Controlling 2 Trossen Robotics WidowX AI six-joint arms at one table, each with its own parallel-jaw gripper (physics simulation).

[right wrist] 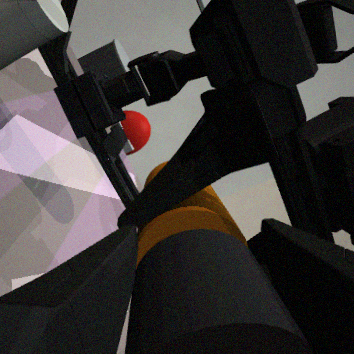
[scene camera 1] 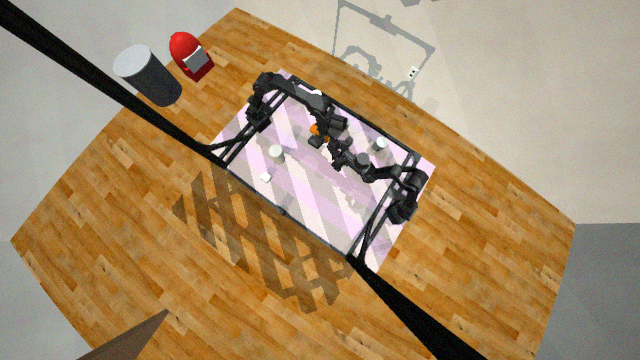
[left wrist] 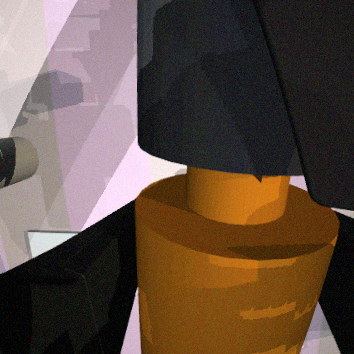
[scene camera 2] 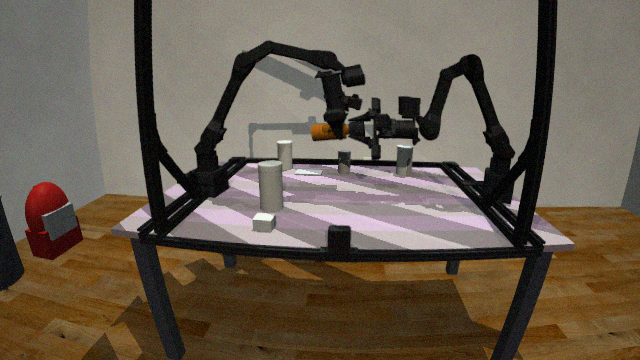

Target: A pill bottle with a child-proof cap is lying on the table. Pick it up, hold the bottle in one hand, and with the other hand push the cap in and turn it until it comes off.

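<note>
The orange pill bottle is held sideways in the air above the table. My left gripper is shut on the bottle's body, with a finger on each side. The dark cap covers the upper neck; a short stretch of orange neck shows between cap and shoulder in the left wrist view. My right gripper is shut on the cap from the right. The neck inside the cap is hidden, and the neck's rim does not show.
On the striped table stand a tall pale cylinder, a small white block, and shorter cylinders behind. A flat white piece lies at the back. A black frame surrounds the table.
</note>
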